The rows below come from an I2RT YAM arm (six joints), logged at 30 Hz.
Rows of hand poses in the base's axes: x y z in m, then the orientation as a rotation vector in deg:
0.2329, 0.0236, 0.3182, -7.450, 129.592, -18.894
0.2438, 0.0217, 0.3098, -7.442, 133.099, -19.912
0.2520, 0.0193, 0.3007, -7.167, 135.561, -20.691
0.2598, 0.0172, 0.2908, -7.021, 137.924, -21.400
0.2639, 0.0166, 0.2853, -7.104, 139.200, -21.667
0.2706, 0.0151, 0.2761, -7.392, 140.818, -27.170
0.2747, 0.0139, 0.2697, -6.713, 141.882, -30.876
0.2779, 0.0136, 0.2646, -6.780, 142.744, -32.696
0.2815, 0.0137, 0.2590, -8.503, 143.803, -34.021
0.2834, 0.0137, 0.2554, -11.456, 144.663, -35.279
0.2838, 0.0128, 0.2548, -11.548, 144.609, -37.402
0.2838, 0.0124, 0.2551, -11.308, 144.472, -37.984
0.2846, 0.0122, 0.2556, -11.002, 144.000, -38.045
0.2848, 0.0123, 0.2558, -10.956, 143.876, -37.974
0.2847, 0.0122, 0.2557, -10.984, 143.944, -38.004
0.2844, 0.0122, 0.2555, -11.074, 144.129, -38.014
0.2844, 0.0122, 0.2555, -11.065, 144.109, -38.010
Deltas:
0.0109, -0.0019, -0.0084, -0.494, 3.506, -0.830
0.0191, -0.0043, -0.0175, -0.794, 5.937, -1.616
0.0269, -0.0064, -0.0274, -1.091, 8.285, -2.270
0.0310, -0.0070, -0.0329, -1.220, 9.569, -2.471
0.0377, -0.0085, -0.0421, -5.004, 11.623, -4.308
0.0418, -0.0097, -0.0485, -7.246, 12.944, -6.127
0.0450, -0.0100, -0.0536, -8.433, 14.002, -6.786
0.0486, -0.0099, -0.0592, -9.769, 15.426, -6.195
0.0505, -0.0099, -0.0628, -11.446, 16.849, -4.753
0.0509, -0.0108, -0.0634, -12.903, 17.092, -5.387
0.0509, -0.0112, -0.0631, -13.233, 17.004, -5.721
0.0517, -0.0114, -0.0626, -13.230, 16.507, -5.886
0.0519, -0.0113, -0.0624, -13.181, 16.369, -5.878
0.0518, -0.0114, -0.0625, -13.203, 16.444, -5.878
0.0515, -0.0114, -0.0627, -13.218, 16.639, -5.844
0.0515, -0.0114, -0.0627, -13.214, 16.617, -5.846

